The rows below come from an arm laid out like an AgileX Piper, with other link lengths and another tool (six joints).
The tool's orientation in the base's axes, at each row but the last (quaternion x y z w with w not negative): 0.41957, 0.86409, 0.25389, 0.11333; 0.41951, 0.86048, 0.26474, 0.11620; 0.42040, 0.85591, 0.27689, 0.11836; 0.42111, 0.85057, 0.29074, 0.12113; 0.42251, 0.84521, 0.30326, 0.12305; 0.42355, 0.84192, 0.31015, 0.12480; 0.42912, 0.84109, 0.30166, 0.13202; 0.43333, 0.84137, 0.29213, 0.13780
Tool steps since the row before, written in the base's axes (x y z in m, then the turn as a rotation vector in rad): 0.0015, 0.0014, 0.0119, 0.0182, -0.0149, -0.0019; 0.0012, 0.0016, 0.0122, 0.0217, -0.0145, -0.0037; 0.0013, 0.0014, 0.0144, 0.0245, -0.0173, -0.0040; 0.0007, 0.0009, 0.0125, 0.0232, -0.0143, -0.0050; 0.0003, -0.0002, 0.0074, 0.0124, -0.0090, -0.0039; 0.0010, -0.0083, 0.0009, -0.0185, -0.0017, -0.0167; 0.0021, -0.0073, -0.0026, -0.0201, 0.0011, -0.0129; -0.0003, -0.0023, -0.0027, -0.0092, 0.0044, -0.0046
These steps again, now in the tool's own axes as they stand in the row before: 0.0004, 0.0081, -0.0090, -0.0230, 0.0034, 0.0039; 0.0008, 0.0084, -0.0091, -0.0249, 0.0049, 0.0070; 0.0007, 0.0098, -0.0107, -0.0289, 0.0052, 0.0075; 0.0008, 0.0083, -0.0094, -0.0257, 0.0052, 0.0089; 0.0000, 0.0047, -0.0058, -0.0149, 0.0014, 0.0051; -0.0071, -0.0025, -0.0037, 0.0091, -0.0230, 0.0035; -0.0072, -0.0035, 0.0002, 0.0124, -0.0204, 0.0009; -0.0017, -0.0029, 0.0011, 0.0089, -0.0068, 0.0008
